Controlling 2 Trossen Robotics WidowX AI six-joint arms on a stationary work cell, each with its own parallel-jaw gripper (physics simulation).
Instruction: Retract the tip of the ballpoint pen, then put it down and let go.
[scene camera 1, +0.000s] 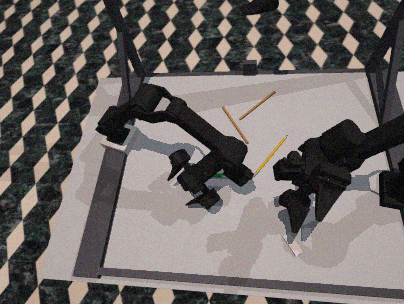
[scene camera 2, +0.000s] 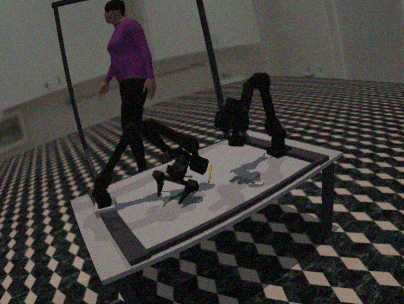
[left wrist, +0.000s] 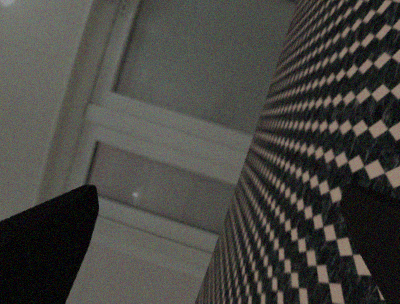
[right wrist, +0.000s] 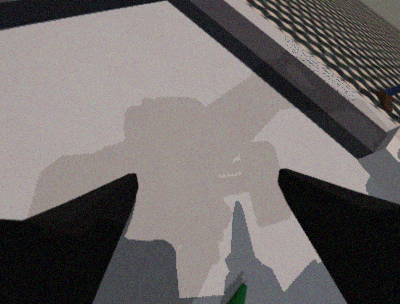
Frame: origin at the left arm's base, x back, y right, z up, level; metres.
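Where they show: left gripper, fingertip midpoint: (scene camera 1: 305, 227) (scene camera 2: 245, 124) (left wrist: 221, 197); right gripper, fingertip midpoint: (scene camera 1: 177, 192) (scene camera 2: 168, 200) (right wrist: 208, 177); left arm's base, origin of the base link: (scene camera 1: 403, 189) (scene camera 2: 279, 147); right arm's base, origin of the base link: (scene camera 1: 118, 134) (scene camera 2: 104, 204).
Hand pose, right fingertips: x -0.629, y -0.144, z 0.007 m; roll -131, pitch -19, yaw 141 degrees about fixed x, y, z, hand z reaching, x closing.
Each offset is from my right fingertips to the centre of the thing. Level surfaces: height alone.
The green ballpoint pen @[dy +0.086, dx +0.087, dz -0.030 m] (scene camera 1: 217, 175) (scene camera 2: 176, 195) lies flat on the grey table @[dz -0.038 m] (scene camera 1: 170, 247). In scene camera 1 it is mostly hidden under the right arm's wrist. Its end shows at the bottom edge of the right wrist view (right wrist: 238, 294). My right gripper (scene camera 1: 176, 192) (scene camera 2: 170, 197) (right wrist: 208, 177) is open and empty, low over the table, with its fingers astride the pen's line. My left gripper (scene camera 1: 307, 226) (left wrist: 221, 197) is open and empty. It hangs raised at the table's right side, far from the pen, and its camera faces the room.
A yellow pencil @[dy +0.198, dx +0.258, dz -0.034 m] (scene camera 1: 271, 155) (scene camera 2: 210, 174) and two brown sticks @[dy +0.293, dx +0.119, dz -0.034 m] (scene camera 1: 234, 124) @[dy +0.387, dx +0.184, dz -0.034 m] (scene camera 1: 257, 105) lie behind the pen. A small white block @[dy -0.068, dx +0.352, dz -0.032 m] (scene camera 1: 292, 245) lies under the left gripper. A person in purple (scene camera 2: 129, 51) walks behind the table. A dark frame post (scene camera 2: 210, 54) stands at the back.
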